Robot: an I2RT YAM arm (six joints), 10 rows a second.
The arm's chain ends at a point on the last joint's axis. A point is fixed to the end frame.
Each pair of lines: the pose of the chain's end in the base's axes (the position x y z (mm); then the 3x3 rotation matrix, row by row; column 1 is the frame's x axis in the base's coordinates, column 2 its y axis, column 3 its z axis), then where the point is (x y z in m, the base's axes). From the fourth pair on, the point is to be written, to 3 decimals.
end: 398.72, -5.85, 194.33; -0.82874, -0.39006, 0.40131; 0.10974, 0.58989, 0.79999; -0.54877, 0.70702, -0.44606
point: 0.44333 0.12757 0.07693
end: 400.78, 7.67, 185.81; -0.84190, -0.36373, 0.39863; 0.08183, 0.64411, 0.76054; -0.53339, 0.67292, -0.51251
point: 0.44379 0.13175 0.05804
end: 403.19, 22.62, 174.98; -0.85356, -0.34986, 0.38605; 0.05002, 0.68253, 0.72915; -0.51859, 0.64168, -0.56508
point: 0.44318 0.13897 0.03920
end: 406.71, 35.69, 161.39; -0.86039, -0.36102, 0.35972; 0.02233, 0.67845, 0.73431; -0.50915, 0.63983, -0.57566
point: 0.442 0.152 0.024
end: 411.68, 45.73, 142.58; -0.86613, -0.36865, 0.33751; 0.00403, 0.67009, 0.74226; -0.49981, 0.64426, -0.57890
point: 0.443 0.163 0.005
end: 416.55, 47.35, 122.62; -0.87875, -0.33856, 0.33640; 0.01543, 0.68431, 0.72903; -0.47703, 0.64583, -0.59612
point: 0.446 0.162 -0.017
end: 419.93, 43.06, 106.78; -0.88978, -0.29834, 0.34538; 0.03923, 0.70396, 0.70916; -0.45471, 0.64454, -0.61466
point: 0.450 0.155 -0.035
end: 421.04, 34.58, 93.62; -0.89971, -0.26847, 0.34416; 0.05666, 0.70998, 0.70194; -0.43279, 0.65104, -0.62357
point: 0.450 0.146 -0.049
